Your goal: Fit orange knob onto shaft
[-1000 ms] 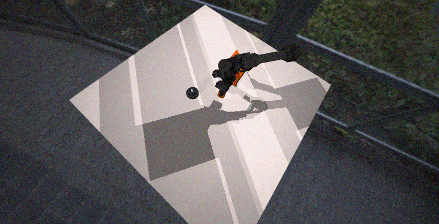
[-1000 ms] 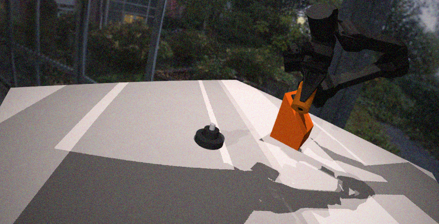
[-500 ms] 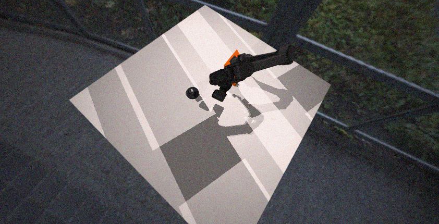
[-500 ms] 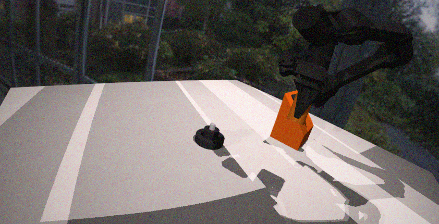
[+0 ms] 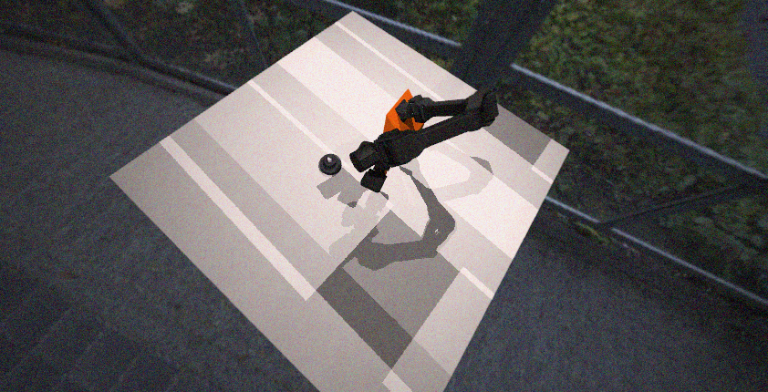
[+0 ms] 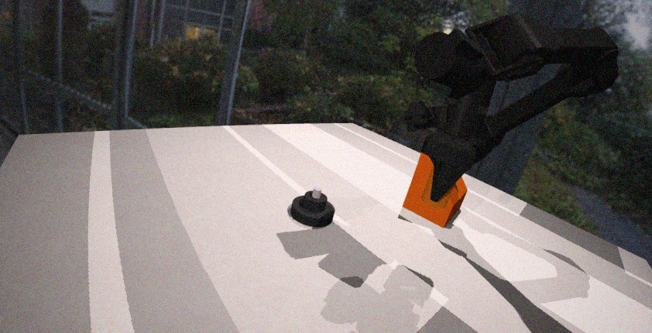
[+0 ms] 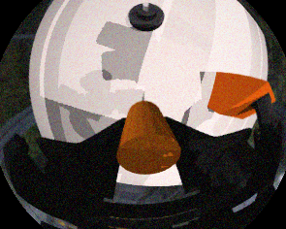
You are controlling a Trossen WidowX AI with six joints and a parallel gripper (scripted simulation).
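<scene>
My gripper tip is 20 cm to the left of the pedestal, 11 cm above it and 3 cm short of it. Also, from my gripper tip: orange knob 3 cm above.
</scene>
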